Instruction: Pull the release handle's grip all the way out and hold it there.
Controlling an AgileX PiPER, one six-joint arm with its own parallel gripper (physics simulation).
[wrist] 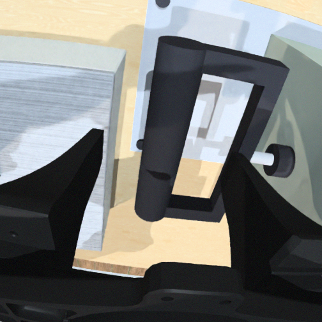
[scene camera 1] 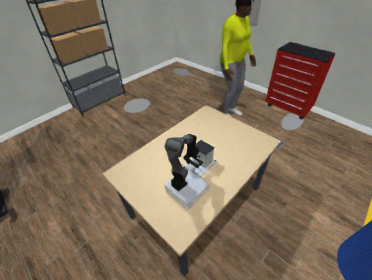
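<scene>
The release handle's grip [wrist: 172,115] is a thick dark cylinder on a rectangular dark frame, in the middle of the wrist view. A white rod with a dark knob [wrist: 281,160] shows between the frame and the grey-green housing [wrist: 306,95] [scene camera 1: 205,156]. My gripper [wrist: 165,155] [scene camera 1: 196,161] is open. In the wrist view the grip lies between the two fingers, with a gap to the left finger; the right fingertip overlaps the frame's housing-side bar. Whether it touches the bar is unclear. In the scene view the handle is too small to make out.
A pale mounting plate [wrist: 272,19] [scene camera 1: 207,168] lies under the handle and housing. My metal base block [wrist: 50,95] [scene camera 1: 188,194] is at the left of the wrist view, close to the grip. The table [scene camera 1: 145,155] carries them. A person [scene camera 1: 236,42] stands behind the table.
</scene>
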